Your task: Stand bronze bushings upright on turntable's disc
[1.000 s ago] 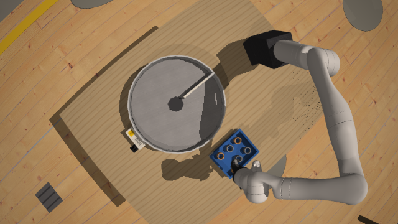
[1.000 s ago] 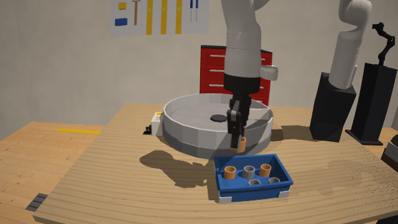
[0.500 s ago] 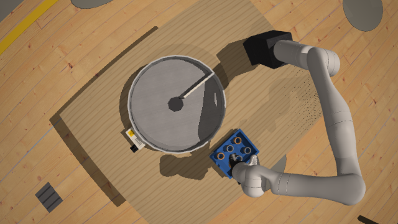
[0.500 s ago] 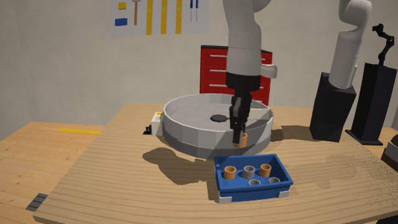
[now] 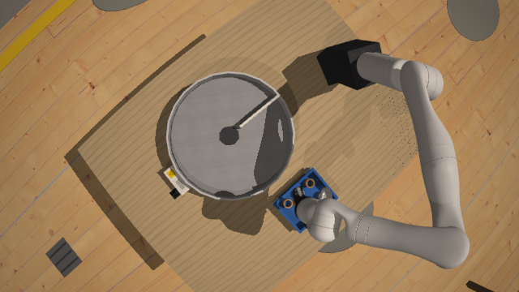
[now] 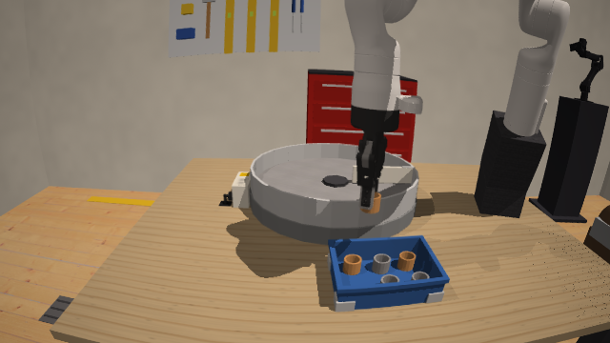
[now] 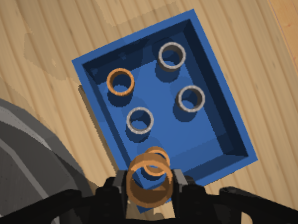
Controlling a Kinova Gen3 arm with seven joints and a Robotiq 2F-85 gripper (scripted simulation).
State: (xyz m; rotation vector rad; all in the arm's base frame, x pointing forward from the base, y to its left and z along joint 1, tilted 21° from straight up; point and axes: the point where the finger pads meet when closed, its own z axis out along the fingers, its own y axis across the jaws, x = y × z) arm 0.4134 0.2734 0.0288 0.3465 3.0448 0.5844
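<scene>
Right now my hand is 30 cm to the left of the grey turntable disc, 10 cm above it and 7 cm short of it. From my hand the other things lie so: blue crate: 13 cm below, 4 cm behind, 3 cm to the left.
</scene>
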